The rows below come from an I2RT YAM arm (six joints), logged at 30 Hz.
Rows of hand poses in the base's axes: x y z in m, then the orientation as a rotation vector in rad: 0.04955, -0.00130, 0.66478, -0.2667, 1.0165, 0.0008; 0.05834, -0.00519, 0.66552, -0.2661, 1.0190, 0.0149; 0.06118, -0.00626, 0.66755, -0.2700, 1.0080, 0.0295; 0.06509, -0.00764, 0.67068, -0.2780, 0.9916, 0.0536; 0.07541, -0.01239, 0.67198, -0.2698, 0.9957, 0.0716; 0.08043, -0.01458, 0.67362, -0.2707, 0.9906, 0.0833; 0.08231, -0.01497, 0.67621, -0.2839, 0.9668, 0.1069; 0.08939, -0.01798, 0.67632, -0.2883, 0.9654, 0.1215; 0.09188, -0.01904, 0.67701, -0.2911, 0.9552, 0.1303; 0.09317, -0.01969, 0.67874, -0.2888, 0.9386, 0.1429; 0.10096, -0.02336, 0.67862, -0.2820, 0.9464, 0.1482
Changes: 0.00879, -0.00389, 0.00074, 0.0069, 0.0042, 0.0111; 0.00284, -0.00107, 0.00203, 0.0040, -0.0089, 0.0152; 0.00391, -0.00138, 0.00313, 0.0052, -0.0128, 0.0256; 0.01032, -0.00475, 0.00130, 0.0147, 0.0064, 0.0108; 0.00502, -0.00219, 0.00164, 0.0049, -0.0034, 0.0107; 0.00188, -0.00039, 0.00259, 0.0014, -0.0201, 0.0284; 0.00708, -0.00301, 0.00011, 0.0028, 0.0008, 0.0144; 0.00249, -0.00106, 0.00069, 0.0025, -0.0087, 0.0098; 0.00129, -0.00065, 0.00173, 0.0091, -0.0143, 0.0115; 0.00779, -0.00367, -0.00012, 0.0072, 0.0086, 0.0006
